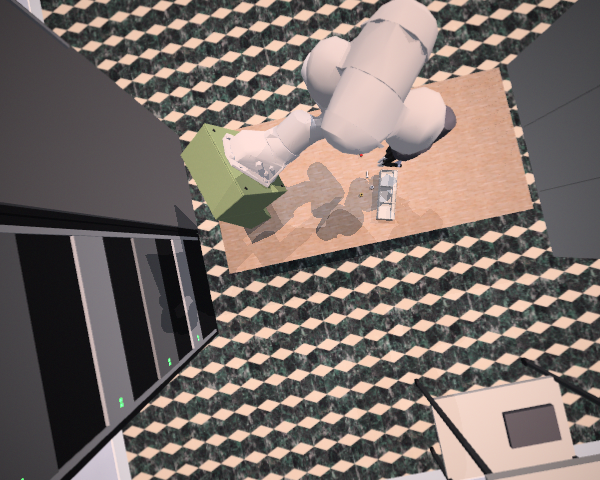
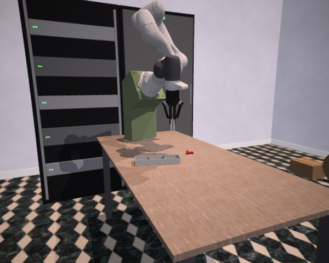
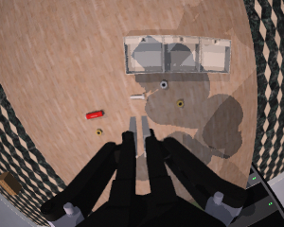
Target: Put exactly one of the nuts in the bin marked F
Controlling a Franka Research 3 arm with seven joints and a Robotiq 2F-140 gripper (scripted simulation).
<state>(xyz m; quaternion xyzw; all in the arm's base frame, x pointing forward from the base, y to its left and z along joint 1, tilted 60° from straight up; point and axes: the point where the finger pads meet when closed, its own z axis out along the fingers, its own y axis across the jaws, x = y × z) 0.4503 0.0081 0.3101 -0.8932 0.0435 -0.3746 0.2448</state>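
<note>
Right now the grey three-compartment bin tray is 100 mm ahead of my hand, 90 mm to the right of it and 190 mm below it. The rest, counted from my hand: silver nut (20 mm ahead, 60 mm to the right, 200 mm below); then red cylinder (80 mm behind, 110 mm to the left, 200 mm below); then silver bolt (20 mm behind, 10 mm to the right, 200 mm below).
</note>
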